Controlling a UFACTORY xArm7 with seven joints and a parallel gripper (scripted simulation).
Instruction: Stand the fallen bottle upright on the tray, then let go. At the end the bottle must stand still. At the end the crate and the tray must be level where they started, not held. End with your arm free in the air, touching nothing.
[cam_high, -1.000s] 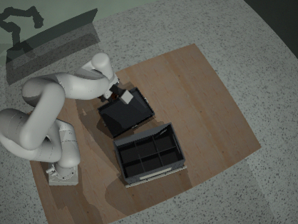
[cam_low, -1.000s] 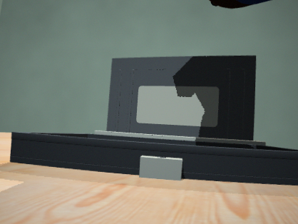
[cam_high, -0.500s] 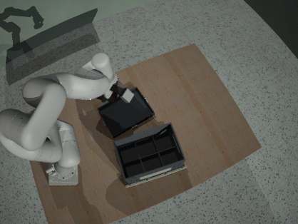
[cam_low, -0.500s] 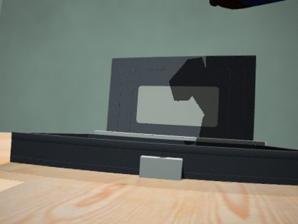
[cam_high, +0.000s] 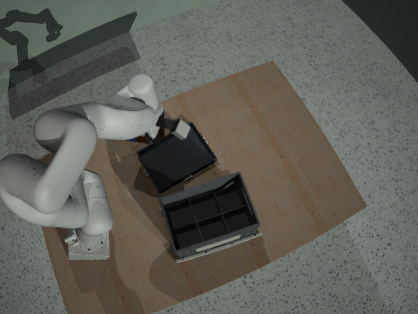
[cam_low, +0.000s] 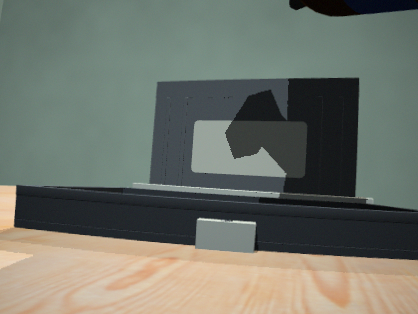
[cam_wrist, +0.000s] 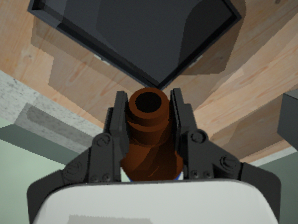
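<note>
My hand is 40 mm to the right of the bottle, 30 mm past it and 10 mm above it. Round my hand: dark crate: 300 mm to the right, 120 mm below, 30 mm behind; then tray: 190 mm below, 30 mm ahead, 20 mm to the right.
</note>
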